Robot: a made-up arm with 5 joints. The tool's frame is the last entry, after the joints.
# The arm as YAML. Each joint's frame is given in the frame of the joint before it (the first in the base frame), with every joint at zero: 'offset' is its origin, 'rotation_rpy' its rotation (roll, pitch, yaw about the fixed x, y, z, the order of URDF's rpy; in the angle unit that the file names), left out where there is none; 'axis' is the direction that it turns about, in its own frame. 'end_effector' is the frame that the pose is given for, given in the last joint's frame.
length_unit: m
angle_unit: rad
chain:
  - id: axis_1
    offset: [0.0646, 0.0, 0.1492]
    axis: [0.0, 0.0, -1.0]
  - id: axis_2
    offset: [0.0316, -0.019, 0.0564]
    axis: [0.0, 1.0, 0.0]
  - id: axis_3
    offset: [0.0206, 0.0, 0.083]
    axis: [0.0, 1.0, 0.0]
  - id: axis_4
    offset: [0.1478, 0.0, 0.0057]
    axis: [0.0, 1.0, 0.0]
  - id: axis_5
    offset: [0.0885, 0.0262, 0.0]
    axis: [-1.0, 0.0, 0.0]
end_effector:
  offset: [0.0, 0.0, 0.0]
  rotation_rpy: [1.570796, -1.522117, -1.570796]
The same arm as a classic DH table. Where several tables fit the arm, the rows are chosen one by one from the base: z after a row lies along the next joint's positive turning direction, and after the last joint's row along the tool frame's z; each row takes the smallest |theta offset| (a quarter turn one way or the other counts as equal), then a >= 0, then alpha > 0; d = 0 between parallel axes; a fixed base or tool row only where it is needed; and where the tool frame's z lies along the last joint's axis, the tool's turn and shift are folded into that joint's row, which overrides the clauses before.
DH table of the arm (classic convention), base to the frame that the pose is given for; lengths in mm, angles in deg. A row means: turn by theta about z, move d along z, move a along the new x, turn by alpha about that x. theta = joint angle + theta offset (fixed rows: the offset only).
base (fixed): theta_offset 0  d 0  a 64.6  alpha 180
axis_1: theta_offset 0  d -205.6  a 31.6  alpha 90
axis_2: theta_offset -76.06  d 0  a 85.5  alpha 0
axis_3: theta_offset 73.85  d 0  a 147.9  alpha 0
axis_4: theta_offset -87.79  d 7.2  a 0  alpha 90
axis_5: theta_offset -2.79  d -88.5  a 0  alpha 0

